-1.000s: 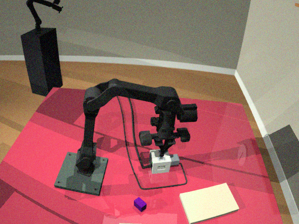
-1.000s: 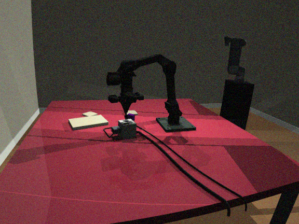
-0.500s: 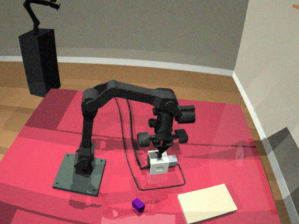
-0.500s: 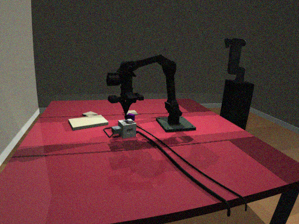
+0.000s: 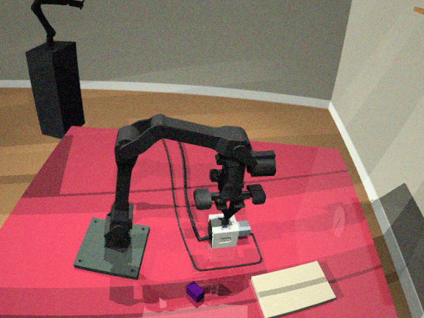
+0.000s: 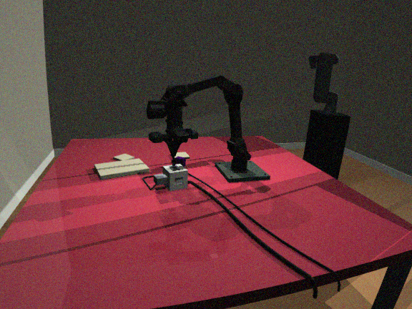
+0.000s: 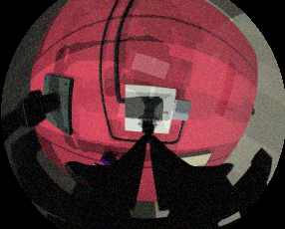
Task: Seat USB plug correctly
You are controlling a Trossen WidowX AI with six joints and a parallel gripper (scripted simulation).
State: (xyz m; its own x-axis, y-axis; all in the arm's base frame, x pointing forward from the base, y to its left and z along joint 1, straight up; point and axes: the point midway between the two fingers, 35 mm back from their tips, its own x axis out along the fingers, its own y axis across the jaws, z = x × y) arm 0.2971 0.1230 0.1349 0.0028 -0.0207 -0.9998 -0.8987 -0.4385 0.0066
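My gripper tip is 2 cm above the dark USB plug. Also, from my gripper tip: purple block: 21 cm to the right, 10 cm below, 3 cm behind; then cream pad: 24 cm ahead, 12 cm to the right, 11 cm below.
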